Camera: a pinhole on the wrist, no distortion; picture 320 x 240 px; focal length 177.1 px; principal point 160.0 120.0 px. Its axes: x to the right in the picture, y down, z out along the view. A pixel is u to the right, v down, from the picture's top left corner.
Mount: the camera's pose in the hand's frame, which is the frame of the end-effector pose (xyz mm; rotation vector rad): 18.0 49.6 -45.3 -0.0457 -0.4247 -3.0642
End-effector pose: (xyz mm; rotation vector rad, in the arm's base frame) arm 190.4 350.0 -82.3 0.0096 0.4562 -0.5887
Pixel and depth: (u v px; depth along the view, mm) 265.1 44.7 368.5
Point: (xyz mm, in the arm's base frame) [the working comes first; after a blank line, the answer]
In the camera's frame: 218.7 -156.7 368.5

313.2 662.1 213.7
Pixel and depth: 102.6 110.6 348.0
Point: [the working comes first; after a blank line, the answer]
In the camera's frame: -112.8 -18.5 348.0

497.0 377.6 92.8
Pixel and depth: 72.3 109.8 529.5
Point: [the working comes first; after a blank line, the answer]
In the camera's frame: -262.2 -30.5 529.5

714.1 329.7 170.4
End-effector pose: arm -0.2 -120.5 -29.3 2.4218 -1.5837 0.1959
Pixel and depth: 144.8 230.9 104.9
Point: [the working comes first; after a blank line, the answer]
In the camera's frame: -9.0 65.7 104.9

-2.5 -175.2 -89.7
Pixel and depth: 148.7 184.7 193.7
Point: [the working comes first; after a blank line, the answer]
In the camera's frame: -12.4 70.8 193.7

-19.7 -211.2 -169.3
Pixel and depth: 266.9 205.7 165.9
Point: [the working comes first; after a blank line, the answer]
In the camera's frame: 100.1 80.3 165.9

-45.0 -98.2 -179.8
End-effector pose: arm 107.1 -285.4 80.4 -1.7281 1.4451 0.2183
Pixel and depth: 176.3 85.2 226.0
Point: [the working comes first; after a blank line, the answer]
In the camera's frame: 20.8 -44.4 226.0

33.2 -170.2 -94.3
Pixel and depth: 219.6 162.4 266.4
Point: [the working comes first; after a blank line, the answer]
In the camera's frame: 89.7 63.8 266.4

123.4 -79.3 -53.5
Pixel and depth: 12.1 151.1 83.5
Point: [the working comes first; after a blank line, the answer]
In the camera's frame: -69.7 14.7 83.5

95.7 -323.9 -27.4
